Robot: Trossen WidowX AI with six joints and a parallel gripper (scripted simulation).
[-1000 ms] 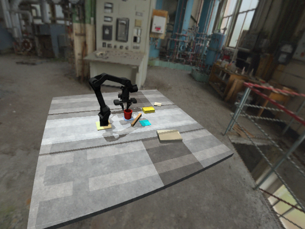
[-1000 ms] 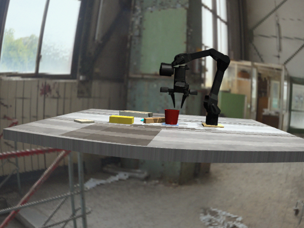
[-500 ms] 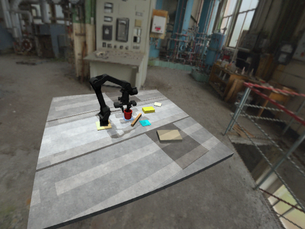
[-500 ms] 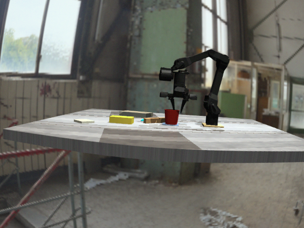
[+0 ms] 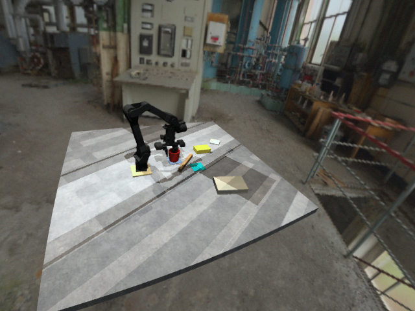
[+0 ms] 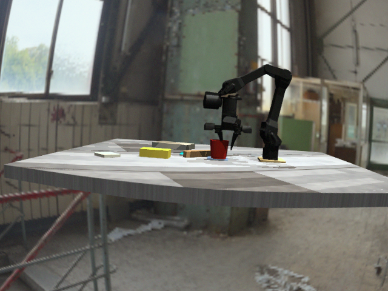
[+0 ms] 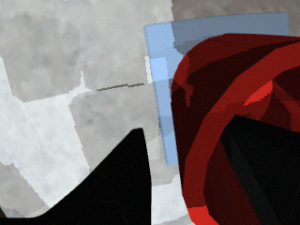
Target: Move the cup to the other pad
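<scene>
Right now the blue marble is 30 mm ahead of my gripper tip, 20 mm below it and 10 mm to the right of it. Round my gripper tip: red cup: 30 mm ahead; then red marble: 40 mm ahead, 20 mm below, 10 mm to the right; then pale blue pad: 50 mm below, 30 mm ahead.
</scene>
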